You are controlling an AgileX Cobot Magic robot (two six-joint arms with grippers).
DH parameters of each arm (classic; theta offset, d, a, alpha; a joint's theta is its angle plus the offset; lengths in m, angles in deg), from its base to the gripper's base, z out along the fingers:
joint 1: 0 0.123 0 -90
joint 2: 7.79 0 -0.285 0
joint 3: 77.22 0 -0.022 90
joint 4: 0 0.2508 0 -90
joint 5: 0 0 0.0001 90
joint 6: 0 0.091 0 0
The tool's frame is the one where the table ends.
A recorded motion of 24 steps. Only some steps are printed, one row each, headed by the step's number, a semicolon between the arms.
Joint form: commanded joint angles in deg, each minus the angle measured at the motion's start. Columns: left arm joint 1, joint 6, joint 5, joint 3, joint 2, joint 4; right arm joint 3, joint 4, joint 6, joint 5, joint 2, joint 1.
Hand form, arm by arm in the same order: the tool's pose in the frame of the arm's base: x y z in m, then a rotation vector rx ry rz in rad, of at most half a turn. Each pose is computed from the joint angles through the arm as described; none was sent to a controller.
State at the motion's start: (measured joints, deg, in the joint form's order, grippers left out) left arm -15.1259 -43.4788 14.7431 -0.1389 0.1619 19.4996; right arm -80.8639 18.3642 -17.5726 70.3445 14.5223 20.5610
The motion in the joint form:
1: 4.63 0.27 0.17 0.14 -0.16 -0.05; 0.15 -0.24 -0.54 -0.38 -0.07 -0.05
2: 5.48 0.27 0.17 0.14 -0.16 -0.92; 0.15 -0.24 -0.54 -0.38 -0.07 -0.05
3: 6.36 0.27 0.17 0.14 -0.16 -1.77; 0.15 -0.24 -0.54 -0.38 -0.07 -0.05
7: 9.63 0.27 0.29 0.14 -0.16 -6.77; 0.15 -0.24 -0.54 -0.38 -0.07 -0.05
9: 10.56 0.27 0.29 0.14 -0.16 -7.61; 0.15 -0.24 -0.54 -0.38 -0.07 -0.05
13: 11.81 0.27 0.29 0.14 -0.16 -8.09; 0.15 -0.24 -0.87 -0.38 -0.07 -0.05
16: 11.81 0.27 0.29 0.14 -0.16 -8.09; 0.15 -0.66 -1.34 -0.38 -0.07 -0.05
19: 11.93 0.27 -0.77 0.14 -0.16 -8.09; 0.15 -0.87 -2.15 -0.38 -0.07 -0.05
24: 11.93 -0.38 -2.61 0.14 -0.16 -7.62; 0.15 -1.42 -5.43 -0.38 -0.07 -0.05
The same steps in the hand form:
1: 0.0556 -0.0023 0.1909 -0.2737 1.7221 -0.3736; -0.1190 -0.0161 0.4788 -0.6510 1.3996 0.3488
2: 0.0556 -0.0018 0.1908 -0.2967 1.7198 -0.3764; -0.1190 -0.0161 0.4788 -0.6510 1.3996 0.3488
3: 0.0555 -0.0013 0.1907 -0.3198 1.7171 -0.3786; -0.1190 -0.0161 0.4788 -0.6510 1.3996 0.3488
7: 0.0554 -0.0001 0.1900 -0.4278 1.7050 -0.4153; -0.1190 -0.0161 0.4788 -0.6510 1.3996 0.3488
9: 0.0553 0.0005 0.1899 -0.4512 1.7000 -0.4168; -0.1190 -0.0161 0.4788 -0.6510 1.3996 0.3488
13: 0.0553 0.0015 0.1899 -0.4750 1.6932 -0.4086; -0.1190 -0.0161 0.4788 -0.6549 1.3975 0.3443
16: 0.0553 0.0015 0.1899 -0.4750 1.6932 -0.4086; -0.1186 -0.0166 0.4787 -0.6573 1.3962 0.3305
19: 0.0556 0.0013 0.1915 -0.4693 1.6761 -0.4135; -0.1184 -0.0168 0.4787 -0.6654 1.3919 0.3156
24: 0.0559 0.0008 0.1943 -0.4602 1.6460 -0.4257; -0.1179 -0.0175 0.4786 -0.7000 1.3728 0.2606

